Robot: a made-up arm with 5 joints.
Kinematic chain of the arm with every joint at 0, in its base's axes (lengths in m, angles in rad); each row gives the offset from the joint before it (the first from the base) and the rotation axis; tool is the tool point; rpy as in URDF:
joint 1: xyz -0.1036 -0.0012 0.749 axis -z
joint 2: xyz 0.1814 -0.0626 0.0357 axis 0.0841 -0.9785 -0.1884
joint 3: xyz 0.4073 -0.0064 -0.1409 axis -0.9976 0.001 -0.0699
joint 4: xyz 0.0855 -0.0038 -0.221 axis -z
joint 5: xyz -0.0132 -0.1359 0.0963 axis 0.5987 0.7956 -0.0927
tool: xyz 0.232 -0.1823 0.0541 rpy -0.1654 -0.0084 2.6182
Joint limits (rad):
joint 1: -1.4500..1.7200
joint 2: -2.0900..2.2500
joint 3: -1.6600..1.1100
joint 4: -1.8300..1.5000
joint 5: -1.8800..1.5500
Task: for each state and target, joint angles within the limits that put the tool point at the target. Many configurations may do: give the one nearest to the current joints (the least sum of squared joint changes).
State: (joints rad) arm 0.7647 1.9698 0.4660 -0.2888 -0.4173
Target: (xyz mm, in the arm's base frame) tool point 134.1 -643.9 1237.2
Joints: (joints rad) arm 0.2633 1.2991 0.1288 0.2928 -0.2367
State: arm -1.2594 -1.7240 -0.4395 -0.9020 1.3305
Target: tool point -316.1 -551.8 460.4
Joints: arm -1.1745 -1.9959 -0.8525 -0.5634 1.5500
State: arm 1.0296 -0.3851 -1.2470 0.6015 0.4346
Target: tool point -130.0 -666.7 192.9
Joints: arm 1.3590 -0.1031 -0.9796 0.5723 0.2260
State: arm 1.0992 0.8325 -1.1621 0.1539 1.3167
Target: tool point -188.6 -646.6 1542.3
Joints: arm 1.4727 1.6762 -1.0788 -0.2365 0.9329
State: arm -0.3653 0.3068 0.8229 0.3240 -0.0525
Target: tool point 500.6 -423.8 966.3
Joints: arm -0.0396 0.3035 0.7317 0.6267 0.0355
